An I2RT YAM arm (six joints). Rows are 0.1 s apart.
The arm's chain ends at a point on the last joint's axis. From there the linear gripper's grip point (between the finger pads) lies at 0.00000 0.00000 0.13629 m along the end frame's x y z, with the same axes.
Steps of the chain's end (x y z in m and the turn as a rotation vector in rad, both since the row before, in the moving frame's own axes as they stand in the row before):
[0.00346 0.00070 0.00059 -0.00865 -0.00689 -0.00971]
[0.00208 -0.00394 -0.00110 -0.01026 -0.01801 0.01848]
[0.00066 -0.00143 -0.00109 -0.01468 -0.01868 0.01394]
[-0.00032 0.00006 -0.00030 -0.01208 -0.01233 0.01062]
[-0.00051 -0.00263 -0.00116 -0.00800 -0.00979 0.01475]
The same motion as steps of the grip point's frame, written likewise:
[0.00253 0.00188 0.00058 -0.00865 -0.00689 -0.00971]
[-0.00039 -0.00256 -0.00113 -0.01026 -0.01801 0.01848]
[-0.00190 0.00055 -0.00113 -0.01468 -0.01868 0.01394]
[-0.00201 0.00170 -0.00032 -0.01208 -0.01233 0.01062]
[-0.00185 -0.00155 -0.00117 -0.00800 -0.00979 0.01475]

